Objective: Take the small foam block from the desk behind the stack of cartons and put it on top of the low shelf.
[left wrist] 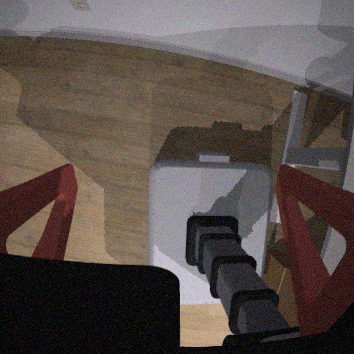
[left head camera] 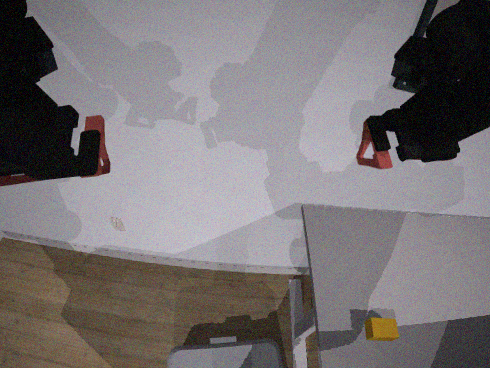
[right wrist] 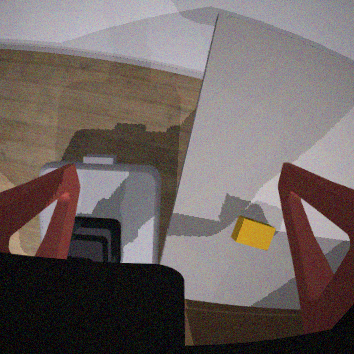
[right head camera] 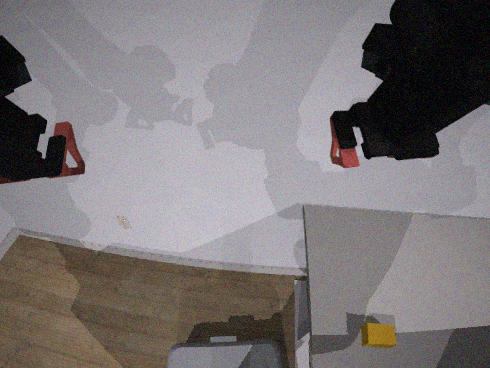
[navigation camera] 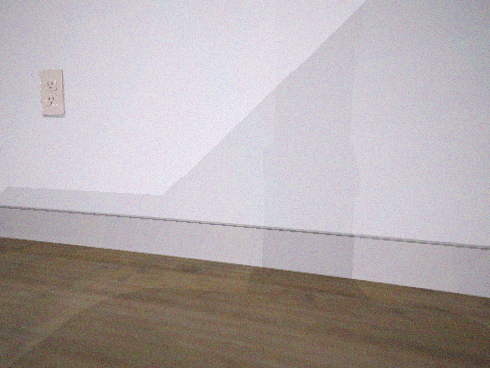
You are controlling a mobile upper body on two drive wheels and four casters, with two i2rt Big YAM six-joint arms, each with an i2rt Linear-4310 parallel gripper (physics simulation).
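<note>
The small yellow foam block lies on the grey desk, at the lower right in both head views. My right gripper is open and empty; in the right wrist view the block shows beyond its fingers, nearer the right finger, with a gap around it. My left gripper is open and empty, over the base and floor. Part of a brown carton shows at the bottom of the right wrist view. The low shelf does not show in these views.
My light rounded base stands left of the desk. A white desk leg rises near it. A white wall with an outlet stands close ahead, above wood floor.
</note>
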